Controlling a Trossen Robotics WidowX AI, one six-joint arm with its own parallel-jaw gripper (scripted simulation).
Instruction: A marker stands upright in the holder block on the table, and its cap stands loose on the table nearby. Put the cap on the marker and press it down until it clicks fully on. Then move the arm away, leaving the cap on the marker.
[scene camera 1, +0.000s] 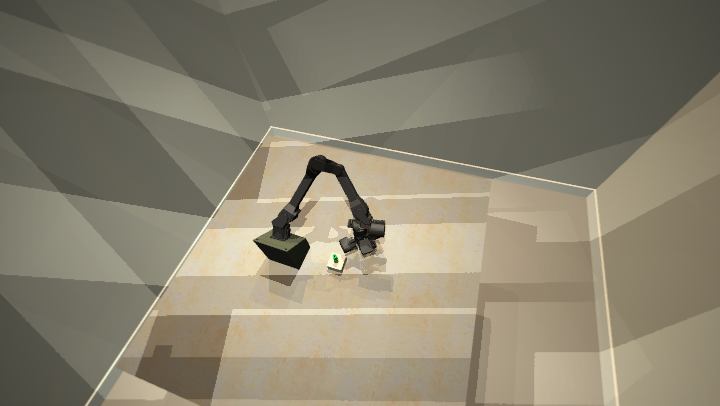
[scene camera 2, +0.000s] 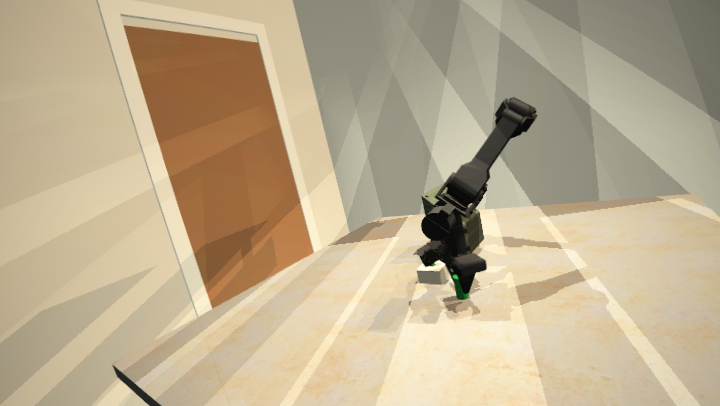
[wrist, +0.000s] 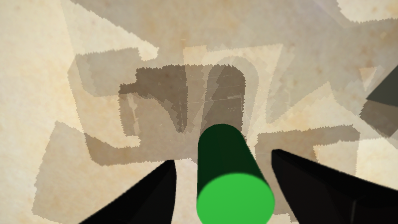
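Observation:
My gripper (scene camera 2: 461, 288), visible in wrist view too (wrist: 223, 162).

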